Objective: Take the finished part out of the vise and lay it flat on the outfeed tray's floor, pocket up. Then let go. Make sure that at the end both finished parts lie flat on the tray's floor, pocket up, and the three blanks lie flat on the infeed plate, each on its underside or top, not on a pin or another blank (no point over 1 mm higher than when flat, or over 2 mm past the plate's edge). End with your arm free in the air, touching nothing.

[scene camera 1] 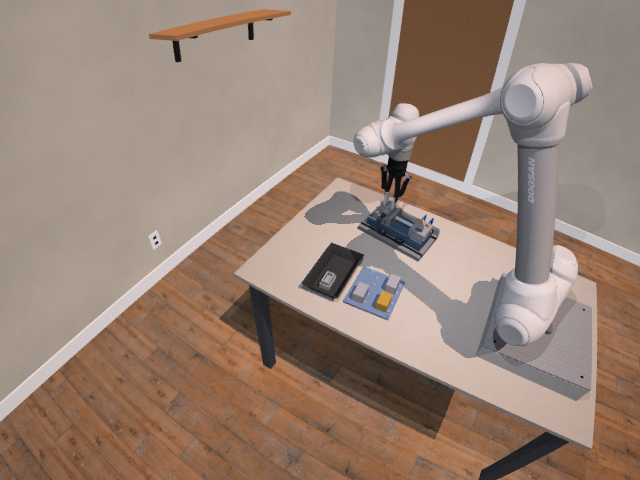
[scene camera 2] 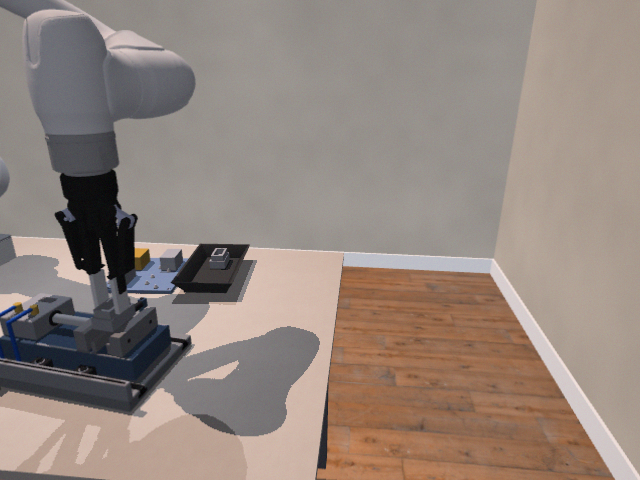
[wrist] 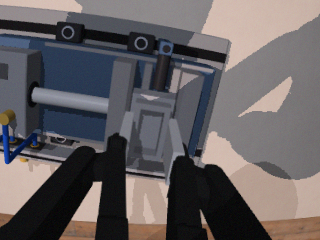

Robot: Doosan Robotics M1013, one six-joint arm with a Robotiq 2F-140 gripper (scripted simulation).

Labels:
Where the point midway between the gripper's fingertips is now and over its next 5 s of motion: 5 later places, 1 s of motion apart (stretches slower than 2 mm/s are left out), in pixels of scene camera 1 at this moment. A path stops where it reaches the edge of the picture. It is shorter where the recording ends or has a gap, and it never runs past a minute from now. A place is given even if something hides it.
My gripper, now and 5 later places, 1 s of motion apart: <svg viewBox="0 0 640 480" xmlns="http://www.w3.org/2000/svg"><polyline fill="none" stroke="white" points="389,205 390,199 360,219 342,238 342,244 340,254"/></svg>

